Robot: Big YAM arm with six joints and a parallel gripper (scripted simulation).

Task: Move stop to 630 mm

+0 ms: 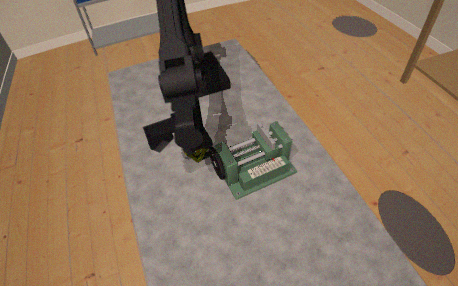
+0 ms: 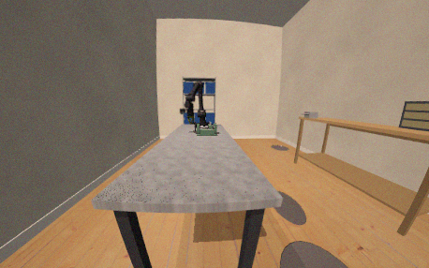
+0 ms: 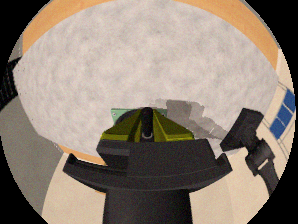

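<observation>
Now: hand 3 cm to the right of the black handwheel and 1 cm above it. From my hand the other things lie so: grey stop block 3 cm ahead, 20 cm to the left, 2 cm below.
</observation>
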